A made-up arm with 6 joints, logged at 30 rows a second.
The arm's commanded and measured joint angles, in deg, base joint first. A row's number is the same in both.
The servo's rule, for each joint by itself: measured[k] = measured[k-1] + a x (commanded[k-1-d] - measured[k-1]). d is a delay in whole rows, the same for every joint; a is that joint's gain. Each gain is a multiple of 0.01, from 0.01 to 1. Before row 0 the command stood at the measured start. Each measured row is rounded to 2 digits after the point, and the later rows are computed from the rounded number. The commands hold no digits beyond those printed.
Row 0, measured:
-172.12 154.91 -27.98 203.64 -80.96 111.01
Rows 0 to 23, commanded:
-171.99 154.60 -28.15 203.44 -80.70 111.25
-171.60 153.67 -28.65 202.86 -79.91 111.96
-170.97 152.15 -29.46 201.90 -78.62 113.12
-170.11 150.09 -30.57 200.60 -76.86 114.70
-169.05 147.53 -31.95 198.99 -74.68 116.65
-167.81 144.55 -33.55 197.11 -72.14 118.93
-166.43 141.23 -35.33 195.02 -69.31 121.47
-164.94 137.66 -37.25 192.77 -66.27 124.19
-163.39 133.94 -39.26 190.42 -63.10 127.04
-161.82 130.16 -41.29 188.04 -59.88 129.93
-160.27 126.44 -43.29 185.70 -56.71 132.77
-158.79 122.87 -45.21 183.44 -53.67 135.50
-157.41 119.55 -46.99 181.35 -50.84 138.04
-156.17 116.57 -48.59 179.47 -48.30 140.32
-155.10 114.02 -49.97 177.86 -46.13 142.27
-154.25 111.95 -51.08 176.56 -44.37 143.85
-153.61 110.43 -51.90 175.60 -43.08 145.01
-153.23 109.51 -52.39 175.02 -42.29 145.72
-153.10 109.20 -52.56 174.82 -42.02 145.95
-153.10 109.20 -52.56 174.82 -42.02 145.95
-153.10 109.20 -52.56 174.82 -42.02 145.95
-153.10 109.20 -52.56 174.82 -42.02 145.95
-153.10 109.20 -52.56 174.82 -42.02 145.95
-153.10 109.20 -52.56 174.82 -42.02 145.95
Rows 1 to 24, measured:
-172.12 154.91 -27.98 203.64 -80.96 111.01
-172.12 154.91 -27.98 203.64 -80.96 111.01
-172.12 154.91 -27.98 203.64 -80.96 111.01
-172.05 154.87 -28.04 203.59 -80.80 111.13
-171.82 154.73 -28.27 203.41 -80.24 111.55
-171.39 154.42 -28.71 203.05 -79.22 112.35
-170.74 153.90 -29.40 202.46 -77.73 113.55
-169.88 153.14 -30.34 201.63 -75.81 115.13
-168.82 152.11 -31.53 200.55 -73.50 117.07
-167.60 150.80 -32.94 199.22 -70.86 119.31
-166.24 149.22 -34.53 197.67 -67.97 121.80
-164.79 147.39 -36.28 195.93 -64.90 124.47
-163.28 145.32 -38.13 194.04 -61.74 127.25
-161.74 143.05 -40.04 192.04 -58.57 130.07
-160.24 140.63 -41.95 189.98 -55.48 132.84
-158.80 138.10 -43.81 187.91 -52.56 135.49
-157.46 135.52 -45.58 185.88 -49.88 137.95
-156.26 132.94 -47.20 183.96 -47.52 140.15
-155.23 130.42 -48.64 182.18 -45.54 142.04
-154.40 128.02 -49.85 180.60 -43.99 143.55
-153.80 125.80 -50.79 179.26 -42.92 144.66
-153.44 123.81 -51.44 178.19 -42.35 145.32
-153.27 122.06 -51.85 177.38 -42.14 145.64
-153.18 120.52 -52.11 176.77 -42.06 145.80
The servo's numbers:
d 3
a 0.51 0.12 0.37 0.24 0.63 0.51

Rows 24 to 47, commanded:
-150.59 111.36 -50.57 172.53 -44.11 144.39
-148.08 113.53 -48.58 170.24 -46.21 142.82
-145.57 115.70 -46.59 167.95 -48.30 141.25
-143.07 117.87 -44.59 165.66 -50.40 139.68
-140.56 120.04 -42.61 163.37 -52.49 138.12
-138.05 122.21 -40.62 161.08 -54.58 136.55
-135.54 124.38 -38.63 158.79 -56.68 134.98
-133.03 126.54 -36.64 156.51 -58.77 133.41
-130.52 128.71 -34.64 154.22 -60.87 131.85
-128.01 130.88 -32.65 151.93 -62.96 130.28
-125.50 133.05 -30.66 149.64 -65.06 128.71
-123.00 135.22 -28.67 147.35 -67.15 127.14
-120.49 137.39 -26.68 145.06 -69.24 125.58
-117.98 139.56 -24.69 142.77 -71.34 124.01
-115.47 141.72 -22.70 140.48 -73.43 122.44
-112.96 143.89 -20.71 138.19 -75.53 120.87
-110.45 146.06 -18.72 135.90 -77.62 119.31
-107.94 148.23 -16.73 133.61 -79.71 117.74
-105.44 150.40 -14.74 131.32 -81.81 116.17
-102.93 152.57 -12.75 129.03 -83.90 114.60
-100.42 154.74 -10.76 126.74 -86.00 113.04
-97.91 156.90 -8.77 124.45 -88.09 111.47
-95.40 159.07 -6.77 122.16 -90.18 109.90
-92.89 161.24 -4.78 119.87 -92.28 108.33
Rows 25 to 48, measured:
-153.14 119.16 -52.28 176.30 -42.03 145.88
-153.12 117.96 -52.38 175.94 -42.02 145.92
-153.11 116.91 -52.45 175.67 -42.02 145.94
-151.82 116.24 -51.75 174.92 -43.34 145.15
-149.91 115.91 -50.58 173.80 -45.15 143.96
-147.70 115.88 -49.10 172.40 -47.13 142.58
-145.34 116.12 -47.43 170.78 -49.19 141.10
-142.90 116.59 -45.65 169.00 -51.27 139.58
-140.43 117.26 -43.79 167.10 -53.36 138.03
-137.94 118.11 -41.88 165.11 -55.45 136.47
-135.44 119.12 -39.94 163.05 -57.54 134.91
-132.93 120.27 -37.98 160.93 -59.64 133.35
-130.42 121.54 -36.01 158.77 -61.73 131.78
-127.91 122.92 -34.03 156.58 -63.83 130.21
-125.41 124.40 -32.05 154.36 -65.92 128.64
-122.90 125.96 -30.06 152.13 -68.01 127.08
-120.39 127.59 -28.07 149.88 -70.11 125.51
-117.88 129.29 -26.08 147.62 -72.20 123.94
-115.37 131.04 -24.09 145.36 -74.30 122.37
-112.86 132.84 -22.10 143.09 -76.39 120.81
-110.35 134.69 -20.11 140.81 -78.48 119.24
-107.85 136.58 -18.12 138.53 -80.58 117.67
-105.34 138.50 -16.13 136.25 -82.67 116.10
-102.83 140.45 -14.14 133.97 -84.77 114.54

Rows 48 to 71, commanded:
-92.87 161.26 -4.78 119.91 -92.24 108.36
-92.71 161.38 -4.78 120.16 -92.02 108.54
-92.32 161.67 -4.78 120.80 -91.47 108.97
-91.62 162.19 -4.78 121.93 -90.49 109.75
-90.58 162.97 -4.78 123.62 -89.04 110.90
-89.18 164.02 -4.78 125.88 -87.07 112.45
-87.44 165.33 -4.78 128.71 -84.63 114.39
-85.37 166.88 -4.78 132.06 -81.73 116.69
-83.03 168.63 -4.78 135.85 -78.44 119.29
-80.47 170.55 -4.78 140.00 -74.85 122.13
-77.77 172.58 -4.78 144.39 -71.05 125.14
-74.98 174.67 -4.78 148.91 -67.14 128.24
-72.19 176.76 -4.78 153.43 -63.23 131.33
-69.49 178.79 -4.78 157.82 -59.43 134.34
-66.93 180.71 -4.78 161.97 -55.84 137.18
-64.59 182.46 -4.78 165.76 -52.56 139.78
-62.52 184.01 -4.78 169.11 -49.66 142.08
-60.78 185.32 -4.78 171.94 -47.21 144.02
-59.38 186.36 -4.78 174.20 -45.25 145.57
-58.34 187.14 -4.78 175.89 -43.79 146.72
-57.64 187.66 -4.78 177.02 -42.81 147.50
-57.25 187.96 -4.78 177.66 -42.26 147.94
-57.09 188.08 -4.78 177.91 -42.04 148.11
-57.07 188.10 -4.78 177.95 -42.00 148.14
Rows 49 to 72, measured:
-100.32 142.42 -12.15 131.69 -86.86 112.97
-97.81 144.42 -10.16 129.40 -88.95 111.40
-95.30 146.44 -8.17 127.11 -91.05 109.83
-94.06 148.22 -6.92 125.38 -91.80 109.08
-93.37 149.80 -6.13 124.13 -91.94 108.80
-92.83 151.22 -5.63 123.33 -91.64 108.89
-92.21 152.54 -5.32 122.99 -90.92 109.33
-91.38 153.79 -5.12 123.14 -89.74 110.13
-90.26 155.02 -4.99 123.80 -88.06 111.31
-88.82 156.26 -4.91 124.98 -85.90 112.88
-87.06 157.53 -4.86 126.68 -83.27 114.82
-85.00 158.86 -4.83 128.88 -80.23 117.10
-82.69 160.26 -4.81 131.55 -76.84 119.67
-80.18 161.74 -4.80 134.63 -73.19 122.46
-77.53 163.29 -4.79 138.06 -69.38 125.41
-74.81 164.91 -4.79 141.75 -65.51 128.43
-72.10 166.58 -4.79 145.61 -61.68 131.44
-69.46 168.28 -4.79 149.54 -58.00 134.37
-66.98 169.98 -4.79 153.43 -54.57 137.13
-64.71 171.66 -4.79 157.19 -51.48 139.65
-62.71 173.30 -4.79 160.73 -48.79 141.88
-61.01 174.87 -4.79 163.96 -46.56 143.76
-59.65 176.34 -4.79 166.82 -44.81 145.27
-58.62 177.70 -4.79 169.27 -43.55 146.41

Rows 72 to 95, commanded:
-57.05 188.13 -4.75 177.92 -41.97 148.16
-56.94 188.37 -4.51 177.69 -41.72 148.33
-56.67 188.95 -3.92 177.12 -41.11 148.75
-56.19 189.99 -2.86 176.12 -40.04 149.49
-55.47 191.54 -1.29 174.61 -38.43 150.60
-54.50 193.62 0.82 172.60 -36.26 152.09
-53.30 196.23 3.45 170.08 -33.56 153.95
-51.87 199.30 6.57 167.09 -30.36 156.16
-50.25 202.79 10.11 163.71 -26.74 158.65
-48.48 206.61 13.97 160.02 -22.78 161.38
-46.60 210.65 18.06 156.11 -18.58 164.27
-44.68 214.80 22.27 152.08 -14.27 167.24
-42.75 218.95 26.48 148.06 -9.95 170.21
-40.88 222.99 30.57 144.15 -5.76 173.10
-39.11 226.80 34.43 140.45 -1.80 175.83
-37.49 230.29 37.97 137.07 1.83 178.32
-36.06 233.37 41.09 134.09 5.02 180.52
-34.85 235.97 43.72 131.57 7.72 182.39
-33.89 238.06 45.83 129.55 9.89 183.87
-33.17 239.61 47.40 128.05 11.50 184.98
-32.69 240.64 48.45 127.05 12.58 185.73
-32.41 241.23 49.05 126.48 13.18 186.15
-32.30 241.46 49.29 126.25 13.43 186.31
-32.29 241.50 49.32 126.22 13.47 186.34
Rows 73 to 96, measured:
-57.92 178.93 -4.79 171.28 -42.74 147.19
-57.50 180.03 -4.79 172.87 -42.30 147.66
-57.28 181.00 -4.79 174.09 -42.11 147.90
-57.16 181.86 -4.78 175.01 -42.02 148.03
-57.05 182.64 -4.68 175.65 -41.83 148.18
-56.86 183.40 -4.40 176.00 -41.38 148.47
-56.52 184.19 -3.83 176.03 -40.54 148.99
-55.98 185.07 -2.89 175.69 -39.21 149.81
-55.23 186.10 -1.52 174.95 -37.35 150.97
-54.25 187.32 0.32 173.78 -34.96 152.49
-53.04 188.76 2.63 172.17 -32.06 154.36
-51.62 190.44 5.40 170.14 -28.71 156.55
-50.02 192.38 8.57 167.71 -24.97 159.01
-48.28 194.57 12.08 164.93 -20.94 161.69
-46.44 197.00 15.85 161.85 -16.74 164.52
-44.56 199.63 19.78 158.54 -12.46 167.42
-42.68 202.43 23.77 155.09 -8.24 170.32
-40.86 205.35 27.71 151.58 -4.18 173.13
-39.14 208.34 31.51 148.10 -0.39 175.78
-37.57 211.34 35.05 144.74 3.02 178.20
-36.18 214.30 38.26 141.58 5.98 180.34
-35.01 217.15 41.06 138.69 8.44 182.14
-34.07 219.85 43.41 136.14 10.37 183.59
-33.37 222.34 45.27 133.96 11.76 184.68

